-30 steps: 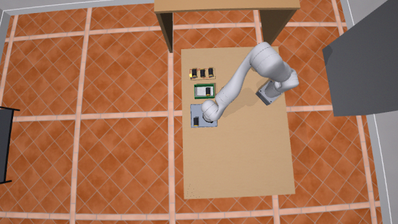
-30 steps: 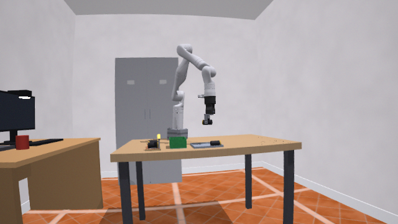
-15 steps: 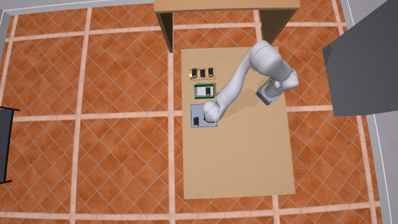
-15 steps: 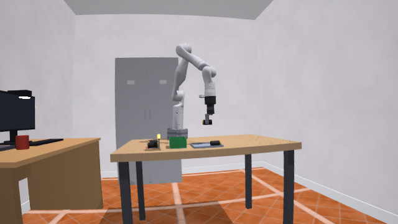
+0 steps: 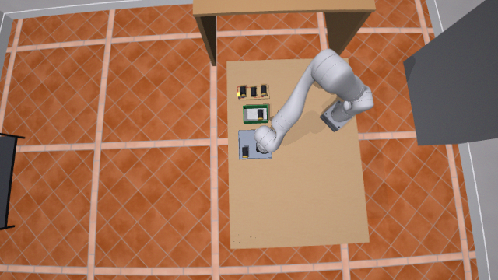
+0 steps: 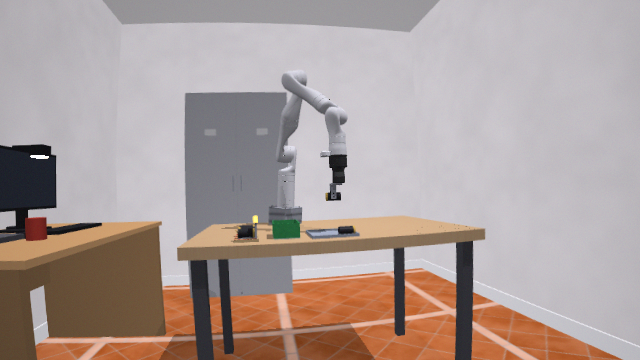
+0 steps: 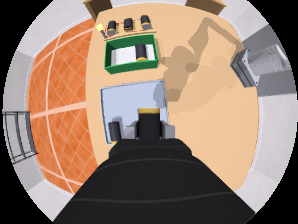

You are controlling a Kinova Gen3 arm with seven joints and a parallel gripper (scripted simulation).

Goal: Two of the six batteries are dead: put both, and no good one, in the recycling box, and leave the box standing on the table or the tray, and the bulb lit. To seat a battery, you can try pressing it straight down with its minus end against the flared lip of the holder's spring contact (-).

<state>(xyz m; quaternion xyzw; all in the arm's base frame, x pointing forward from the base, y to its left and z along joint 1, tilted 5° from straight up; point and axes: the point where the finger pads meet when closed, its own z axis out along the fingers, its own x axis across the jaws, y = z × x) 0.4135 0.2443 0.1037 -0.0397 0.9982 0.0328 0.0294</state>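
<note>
The green recycling box lies 7 cm ahead of my hand, 20 cm to the right of it and 14 cm below it. From my hand the other things lie so: grey tray (5 cm ahead, 1 cm to the right, 15 cm below).
</note>
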